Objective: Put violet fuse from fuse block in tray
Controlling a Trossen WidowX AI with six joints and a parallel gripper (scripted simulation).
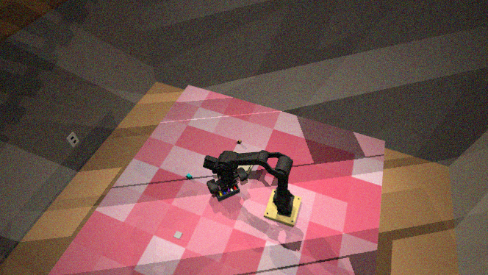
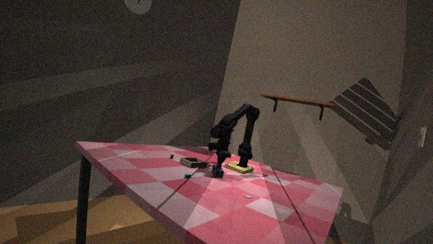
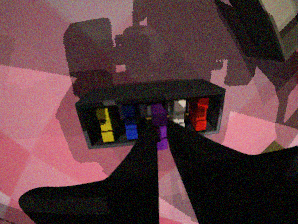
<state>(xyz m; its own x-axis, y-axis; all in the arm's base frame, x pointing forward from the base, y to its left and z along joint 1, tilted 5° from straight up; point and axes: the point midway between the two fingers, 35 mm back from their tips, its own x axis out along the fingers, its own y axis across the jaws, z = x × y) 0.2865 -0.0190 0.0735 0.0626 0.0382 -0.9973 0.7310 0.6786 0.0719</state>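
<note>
My gripper tip is now 3 cm above the white fuse, 1 cm to the left of it and 1 cm past it. Also, from my gripper tip: red fuse: 3 cm to the right, 3 cm below, 3 cm behind; blue fuse: 3 cm below, 2 cm ahead, 1 cm to the left; violet fuse: 1 cm below.
</note>
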